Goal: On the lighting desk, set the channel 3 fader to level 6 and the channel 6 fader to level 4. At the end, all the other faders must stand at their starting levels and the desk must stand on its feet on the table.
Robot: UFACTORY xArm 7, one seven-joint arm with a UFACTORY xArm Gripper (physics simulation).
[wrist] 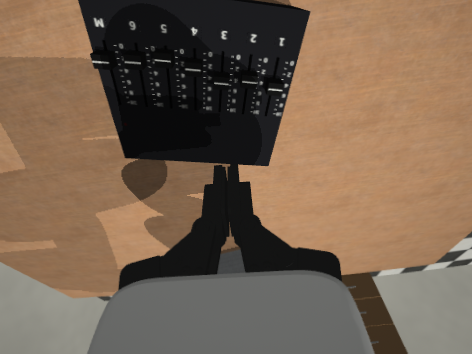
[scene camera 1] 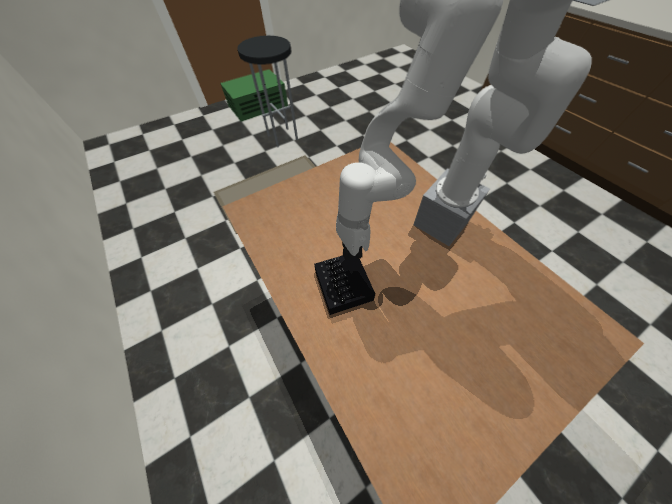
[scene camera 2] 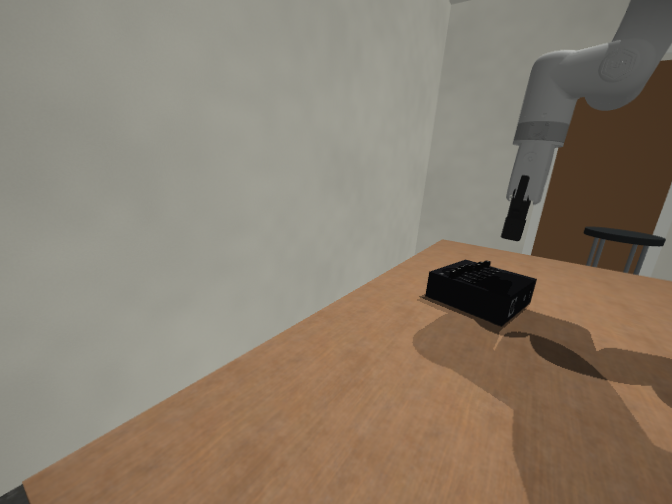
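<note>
The black lighting desk stands flat on the table. In the wrist view its numbers appear upside down. The channel 3 fader stands near the middle of its slot, around marks 4 to 6; its exact level is hard to read. The channel 6 fader is near the low end, around mark 2. My gripper is shut and empty, raised above the desk and apart from it. In the wrist view its tips appear at the desk's plain-panel edge.
The other caps are the M fader, channel 5 fader, channel 4 fader, channel 2 fader and channel 1 fader. A stool and a green crate stand beyond the table.
</note>
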